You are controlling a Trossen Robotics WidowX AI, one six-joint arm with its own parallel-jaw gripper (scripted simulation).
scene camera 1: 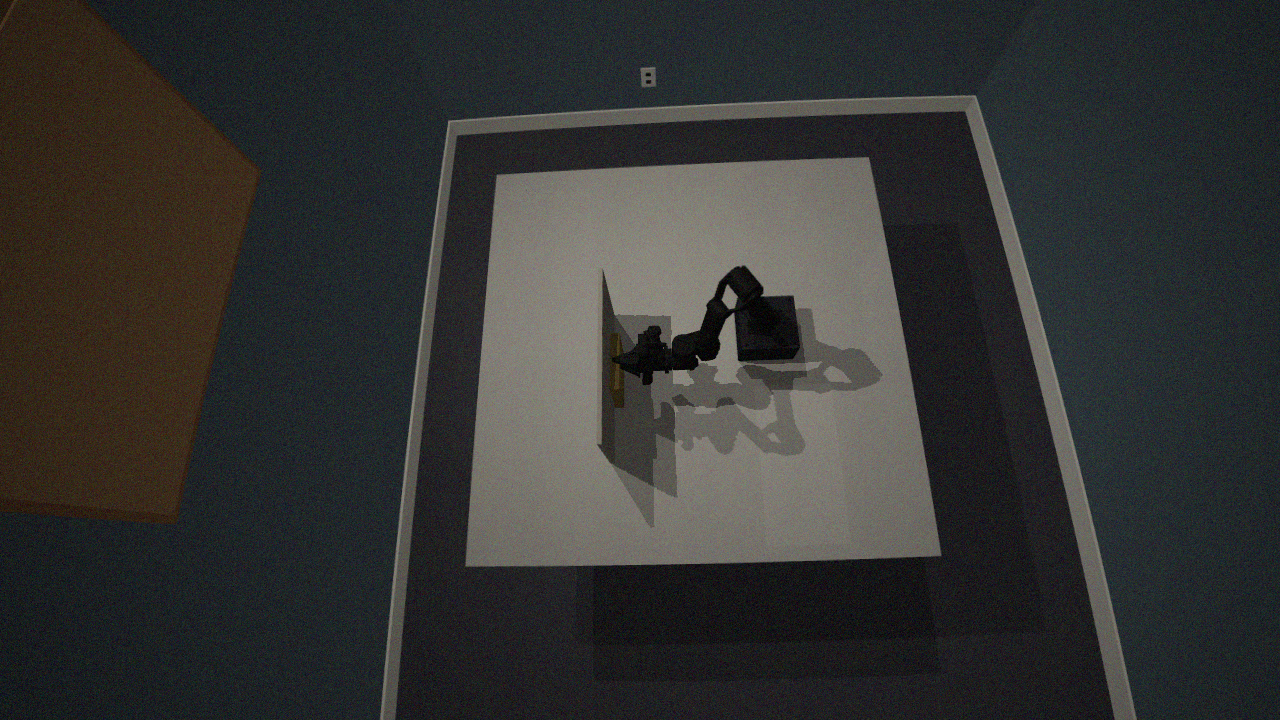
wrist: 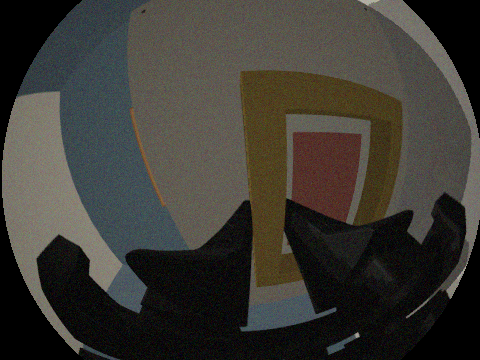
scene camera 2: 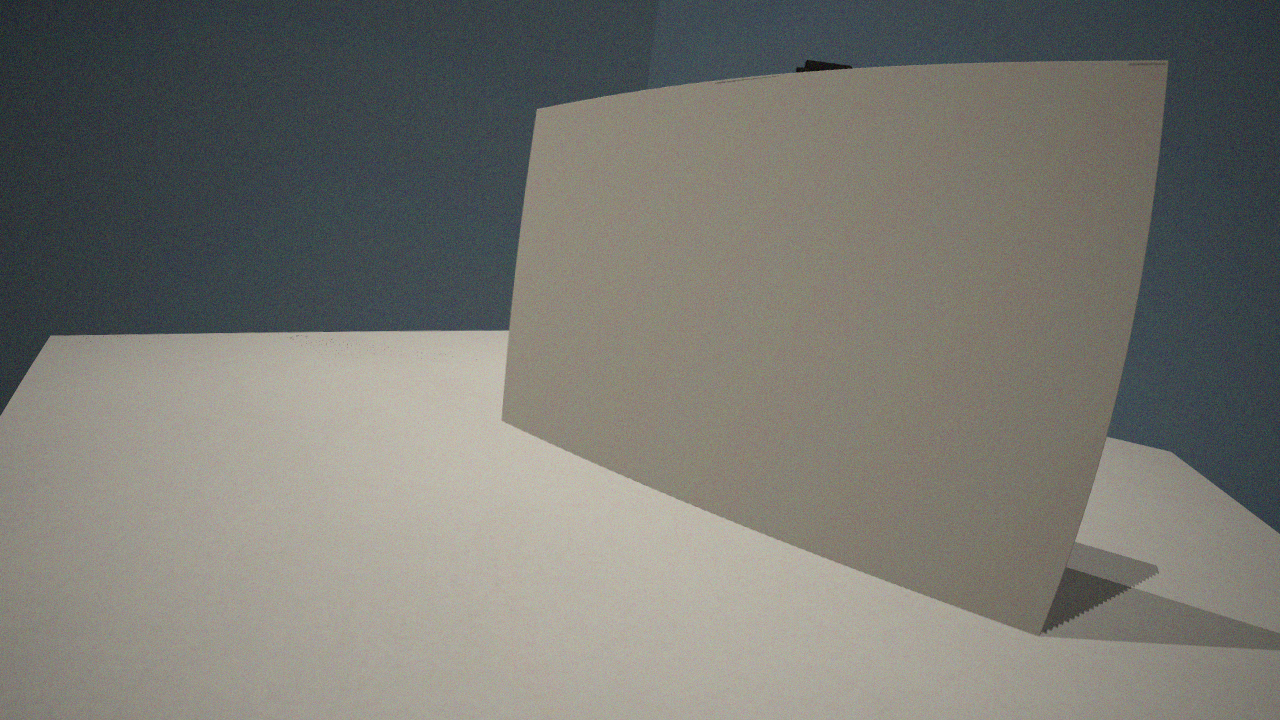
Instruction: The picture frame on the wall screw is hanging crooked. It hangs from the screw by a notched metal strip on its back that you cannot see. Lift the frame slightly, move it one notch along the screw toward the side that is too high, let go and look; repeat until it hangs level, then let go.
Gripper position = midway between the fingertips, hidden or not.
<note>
My gripper (scene camera 1: 612, 361) carries a picture frame (scene camera 1: 616, 374). Further things: a wall panel (scene camera 2: 881, 314).
The picture frame shows as well in the wrist view (wrist: 331, 145). My gripper also shows in the wrist view (wrist: 263, 204). The wall panel shows as well in scene camera 1 (scene camera 1: 605, 408) and in the wrist view (wrist: 184, 71). Scene camera 2 misses the picture frame, which is hidden by the wall panel.
</note>
